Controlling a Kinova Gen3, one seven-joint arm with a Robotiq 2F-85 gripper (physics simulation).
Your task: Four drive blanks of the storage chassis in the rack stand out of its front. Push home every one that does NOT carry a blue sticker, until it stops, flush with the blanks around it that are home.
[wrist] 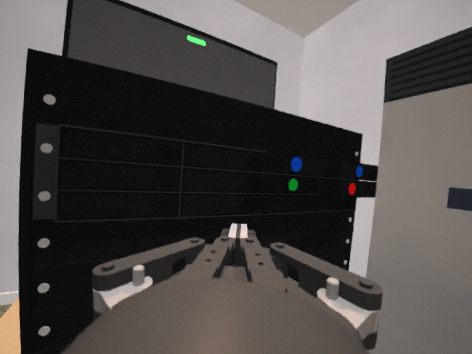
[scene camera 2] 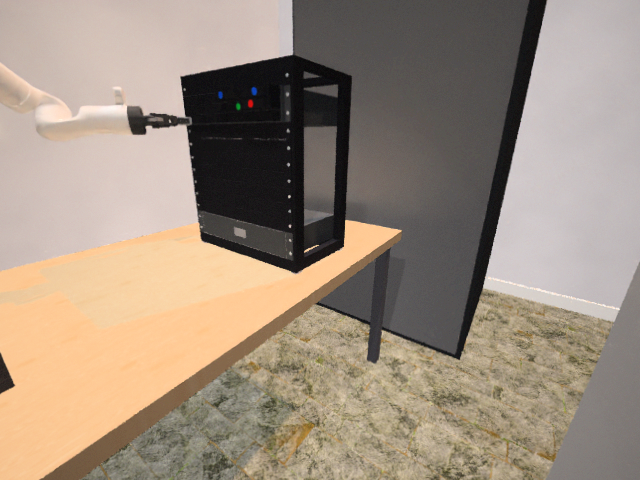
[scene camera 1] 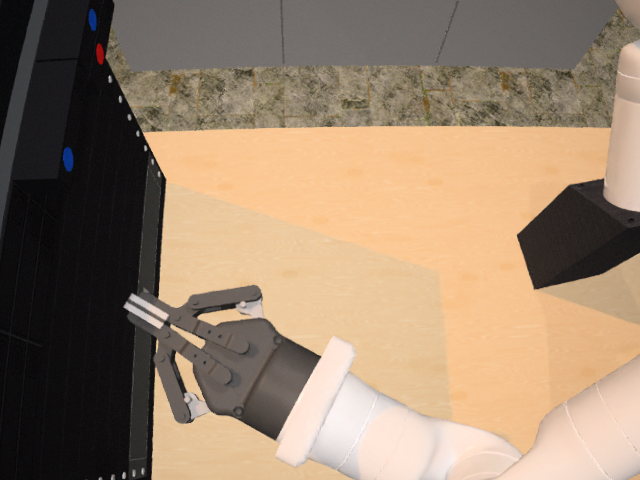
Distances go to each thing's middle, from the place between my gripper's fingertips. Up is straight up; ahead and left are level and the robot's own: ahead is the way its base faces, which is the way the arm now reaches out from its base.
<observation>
Now: the red-stickered blank point(wrist: 330, 187) 110 mm ahead of my hand, 230 mm to the right of it and 40 mm above it.
</observation>
